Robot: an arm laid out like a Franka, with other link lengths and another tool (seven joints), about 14 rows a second.
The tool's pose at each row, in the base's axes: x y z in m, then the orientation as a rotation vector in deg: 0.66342 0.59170 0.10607 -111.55 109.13 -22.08; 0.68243 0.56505 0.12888 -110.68 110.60 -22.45; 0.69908 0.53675 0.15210 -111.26 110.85 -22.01; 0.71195 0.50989 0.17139 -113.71 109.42 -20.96; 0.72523 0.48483 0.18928 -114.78 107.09 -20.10; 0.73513 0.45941 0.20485 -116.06 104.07 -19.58; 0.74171 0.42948 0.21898 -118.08 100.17 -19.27; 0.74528 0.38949 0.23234 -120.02 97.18 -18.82; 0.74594 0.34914 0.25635 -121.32 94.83 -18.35; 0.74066 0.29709 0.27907 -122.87 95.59 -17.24
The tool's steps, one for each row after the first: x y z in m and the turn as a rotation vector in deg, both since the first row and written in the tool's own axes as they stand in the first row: 0.02565 -0.02727 -0.01380 -0.13 0.75 1.04; 0.05281 -0.05263 -0.02917 -0.76 0.82 0.88; 0.07868 -0.07284 -0.04265 -1.83 0.22 -0.93; 0.10287 -0.09277 -0.05456 -1.60 -1.18 -2.37; 0.12746 -0.10864 -0.06597 -1.04 -2.68 -4.30; 0.15652 -0.12088 -0.07799 -0.44 -4.23 -7.08; 0.19554 -0.13008 -0.09153 -0.36 -5.36 -9.43; 0.23402 -0.14155 -0.11587 -0.24 -6.36 -11.15; 0.28403 -0.14712 -0.14274 -2.00 -6.00 -11.48
